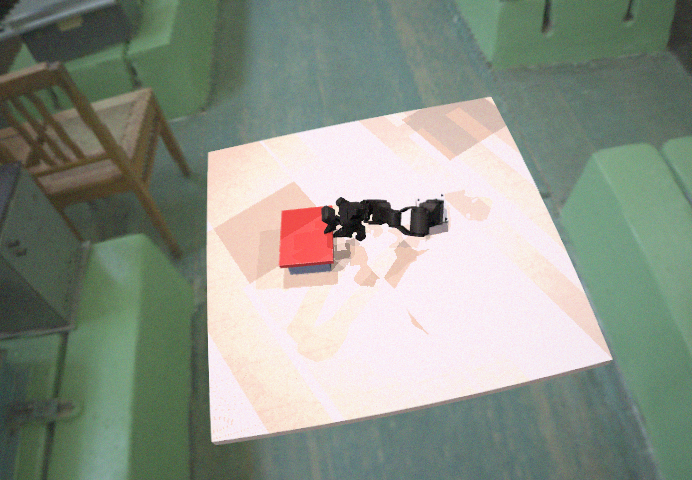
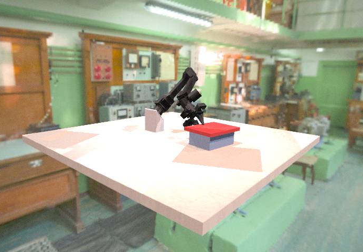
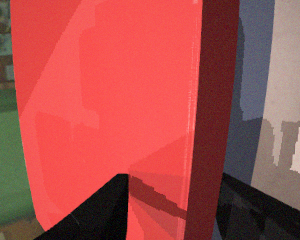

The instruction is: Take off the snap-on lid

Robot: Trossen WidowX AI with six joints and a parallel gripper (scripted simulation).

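The flat red lid lies 7 cm ahead of my gripper tip, 2 cm to the right of it and 1 cm above it. The rest, counted from my gripper tip: grey-blue storage box (7 cm ahead, 4 cm below, 2 cm to the right).
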